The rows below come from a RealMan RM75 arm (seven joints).
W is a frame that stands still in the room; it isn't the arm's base.
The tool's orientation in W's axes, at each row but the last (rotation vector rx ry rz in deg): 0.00, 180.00, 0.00; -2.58, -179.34, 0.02; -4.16, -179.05, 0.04; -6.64, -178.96, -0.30; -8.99, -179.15, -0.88; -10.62, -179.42, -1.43; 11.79, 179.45, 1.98; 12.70, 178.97, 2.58; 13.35, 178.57, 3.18; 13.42, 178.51, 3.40; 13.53, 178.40, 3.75
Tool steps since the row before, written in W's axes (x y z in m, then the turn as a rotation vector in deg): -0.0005, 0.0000, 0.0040, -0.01, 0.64, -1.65; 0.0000, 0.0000, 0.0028, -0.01, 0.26, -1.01; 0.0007, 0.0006, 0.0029, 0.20, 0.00, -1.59; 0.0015, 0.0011, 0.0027, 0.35, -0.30, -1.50; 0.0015, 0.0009, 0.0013, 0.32, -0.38, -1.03; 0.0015, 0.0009, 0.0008, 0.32, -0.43, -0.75; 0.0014, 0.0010, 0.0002, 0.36, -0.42, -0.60; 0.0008, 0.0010, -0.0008, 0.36, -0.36, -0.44; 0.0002, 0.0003, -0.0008, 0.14, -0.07, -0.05; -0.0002, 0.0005, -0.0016, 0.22, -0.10, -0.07; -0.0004, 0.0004, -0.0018, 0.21, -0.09, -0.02
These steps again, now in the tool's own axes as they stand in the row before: 0.0005, 0.0000, -0.0040, 0.01, 0.64, 1.65; 0.0000, 0.0000, -0.0028, 0.01, 0.26, 1.01; -0.0006, 0.0006, -0.0029, -0.22, 0.01, 1.59; -0.0014, 0.0012, -0.0027, -0.40, -0.28, 1.49; -0.0014, 0.0011, -0.0013, -0.37, -0.36, 1.02; -0.0014, 0.0011, -0.0008, -0.37, -0.40, 0.74; -0.0013, 0.0012, -0.0002, -0.41, -0.38, 0.59; -0.0006, 0.0011, 0.0008, -0.40, -0.32, 0.43; -0.0001, 0.0003, 0.0008, -0.15, -0.05, 0.05; 0.0003, 0.0004, 0.0016, -0.23, -0.07, 0.07; 0.0005, 0.0003, 0.0018, -0.22, -0.06, 0.02
